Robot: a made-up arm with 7 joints. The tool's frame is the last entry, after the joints. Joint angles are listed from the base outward. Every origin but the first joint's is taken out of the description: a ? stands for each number. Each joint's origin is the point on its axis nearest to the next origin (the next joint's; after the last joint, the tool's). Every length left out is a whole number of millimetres.
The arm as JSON. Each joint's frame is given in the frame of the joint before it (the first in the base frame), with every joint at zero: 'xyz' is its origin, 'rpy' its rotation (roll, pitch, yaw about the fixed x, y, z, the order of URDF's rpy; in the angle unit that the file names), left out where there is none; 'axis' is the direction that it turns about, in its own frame. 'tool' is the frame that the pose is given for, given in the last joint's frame.
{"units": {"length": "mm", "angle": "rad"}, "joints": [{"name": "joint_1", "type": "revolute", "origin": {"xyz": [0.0, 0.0, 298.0]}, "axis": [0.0, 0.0, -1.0]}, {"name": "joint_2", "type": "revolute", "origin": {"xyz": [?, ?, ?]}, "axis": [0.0, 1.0, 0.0]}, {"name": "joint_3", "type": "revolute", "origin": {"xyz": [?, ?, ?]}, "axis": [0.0, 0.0, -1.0]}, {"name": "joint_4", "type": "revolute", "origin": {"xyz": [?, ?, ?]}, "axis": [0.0, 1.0, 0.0]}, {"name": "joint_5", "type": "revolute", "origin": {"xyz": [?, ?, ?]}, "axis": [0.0, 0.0, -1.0]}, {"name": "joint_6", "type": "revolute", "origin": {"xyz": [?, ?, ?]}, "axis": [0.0, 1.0, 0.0]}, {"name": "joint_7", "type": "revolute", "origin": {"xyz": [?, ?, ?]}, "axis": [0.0, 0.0, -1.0]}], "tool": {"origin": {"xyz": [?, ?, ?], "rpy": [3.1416, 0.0, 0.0]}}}
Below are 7 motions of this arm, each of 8 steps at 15 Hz.
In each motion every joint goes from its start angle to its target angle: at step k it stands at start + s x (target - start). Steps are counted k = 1, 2, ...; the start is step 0. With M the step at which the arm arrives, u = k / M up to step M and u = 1 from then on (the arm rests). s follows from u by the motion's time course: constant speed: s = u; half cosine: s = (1 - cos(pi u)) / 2; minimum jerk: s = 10 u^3 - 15 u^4 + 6 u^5.
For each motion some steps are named. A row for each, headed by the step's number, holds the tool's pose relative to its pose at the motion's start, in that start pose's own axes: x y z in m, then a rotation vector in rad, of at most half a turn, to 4 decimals.
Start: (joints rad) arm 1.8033 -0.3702 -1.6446 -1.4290 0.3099 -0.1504 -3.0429
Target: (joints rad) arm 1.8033 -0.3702 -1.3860 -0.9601 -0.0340 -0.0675 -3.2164
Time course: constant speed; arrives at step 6
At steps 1, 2, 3, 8:
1: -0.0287 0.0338 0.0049 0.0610 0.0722 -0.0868
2: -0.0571 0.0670 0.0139 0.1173 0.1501 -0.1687
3: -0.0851 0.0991 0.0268 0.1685 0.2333 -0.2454
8: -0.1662 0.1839 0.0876 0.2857 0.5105 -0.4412

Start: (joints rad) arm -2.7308 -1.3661 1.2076 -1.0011 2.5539 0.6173 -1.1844
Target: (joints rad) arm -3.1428 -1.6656 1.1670 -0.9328 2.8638 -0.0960 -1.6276
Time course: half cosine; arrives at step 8
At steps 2, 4, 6, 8:
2: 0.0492 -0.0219 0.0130 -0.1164 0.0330 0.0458
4: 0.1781 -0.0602 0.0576 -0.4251 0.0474 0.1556
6: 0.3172 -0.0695 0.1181 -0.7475 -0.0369 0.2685
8: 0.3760 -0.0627 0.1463 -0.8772 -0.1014 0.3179

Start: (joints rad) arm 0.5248 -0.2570 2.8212 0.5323 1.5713 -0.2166 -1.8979
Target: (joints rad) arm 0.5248 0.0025 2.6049 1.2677 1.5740 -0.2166 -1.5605
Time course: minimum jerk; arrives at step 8
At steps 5, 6, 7, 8:
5: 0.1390 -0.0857 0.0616 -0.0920 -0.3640 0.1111
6: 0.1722 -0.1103 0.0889 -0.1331 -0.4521 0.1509
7: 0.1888 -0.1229 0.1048 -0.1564 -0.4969 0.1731
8: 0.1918 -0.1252 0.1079 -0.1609 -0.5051 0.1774

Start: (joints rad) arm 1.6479 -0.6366 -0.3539 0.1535 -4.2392 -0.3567 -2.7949
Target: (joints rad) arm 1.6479 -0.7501 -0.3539 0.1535 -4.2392 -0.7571 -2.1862
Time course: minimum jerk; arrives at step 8
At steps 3, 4, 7, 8:
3: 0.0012 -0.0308 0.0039 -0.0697 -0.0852 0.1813
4: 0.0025 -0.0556 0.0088 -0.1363 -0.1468 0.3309
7: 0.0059 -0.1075 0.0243 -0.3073 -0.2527 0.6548
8: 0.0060 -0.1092 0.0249 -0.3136 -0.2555 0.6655

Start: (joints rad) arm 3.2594 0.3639 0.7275 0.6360 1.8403 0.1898 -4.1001
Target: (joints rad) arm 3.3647 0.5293 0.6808 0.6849 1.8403 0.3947 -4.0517
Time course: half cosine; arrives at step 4
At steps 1, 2, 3, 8:
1: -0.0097 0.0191 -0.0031 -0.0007 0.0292 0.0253
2: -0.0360 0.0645 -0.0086 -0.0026 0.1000 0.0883
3: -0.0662 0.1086 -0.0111 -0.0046 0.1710 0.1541
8: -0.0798 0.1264 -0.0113 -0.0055 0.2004 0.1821

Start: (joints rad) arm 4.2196 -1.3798 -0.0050 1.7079 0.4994 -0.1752 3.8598
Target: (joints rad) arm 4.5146 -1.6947 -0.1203 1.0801 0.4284 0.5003 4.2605
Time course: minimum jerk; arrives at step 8
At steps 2, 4, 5, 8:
2: 0.0263 -0.0334 0.0095 -0.0408 0.0139 0.0709
4: 0.1478 -0.1411 0.0771 -0.1900 0.0616 0.3174
5: 0.2268 -0.1821 0.1361 -0.2682 0.0819 0.4412
8: 0.3263 -0.2076 0.2256 -0.3560 0.0968 0.5802

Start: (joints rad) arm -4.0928 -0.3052 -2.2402 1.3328 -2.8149 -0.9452 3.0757
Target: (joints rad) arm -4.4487 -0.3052 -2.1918 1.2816 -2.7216 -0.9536 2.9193
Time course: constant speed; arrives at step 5
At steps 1, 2, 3, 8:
1: -0.0087 -0.0242 0.0208 -0.0171 0.0423 0.0174
2: -0.0156 -0.0479 0.0427 -0.0356 0.0850 0.0336
3: -0.0209 -0.0711 0.0658 -0.0556 0.1280 0.0486
8: -0.0263 -0.1152 0.1148 -0.1004 0.2145 0.0753

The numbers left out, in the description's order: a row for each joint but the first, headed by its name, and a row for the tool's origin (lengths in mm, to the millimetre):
joint_2: 0.0 -15.0 0.0
joint_3: 0.0 0.0 446.0
joint_4: 0.0 -11.0 0.0
joint_5: 0.0 0.0 368.0
joint_6: 0.0 0.0 0.0
joint_7: 0.0 0.0 128.0
tool: 0.0 0.0 0.0

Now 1 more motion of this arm.
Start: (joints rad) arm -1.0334 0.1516 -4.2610 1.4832 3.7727 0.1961 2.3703
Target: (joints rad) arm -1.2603 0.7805 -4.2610 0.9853 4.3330 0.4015 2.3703
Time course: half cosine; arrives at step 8
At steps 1, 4, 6, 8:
1: -0.0140 -0.0188 0.0020 -0.0259 0.0288 0.0425
4: -0.1486 -0.2711 0.0893 -0.3289 0.3993 0.5447
6: -0.1933 -0.4658 0.2327 -0.5319 0.7125 0.9122
8: -0.1942 -0.5388 0.3084 -0.6036 0.8508 1.0598

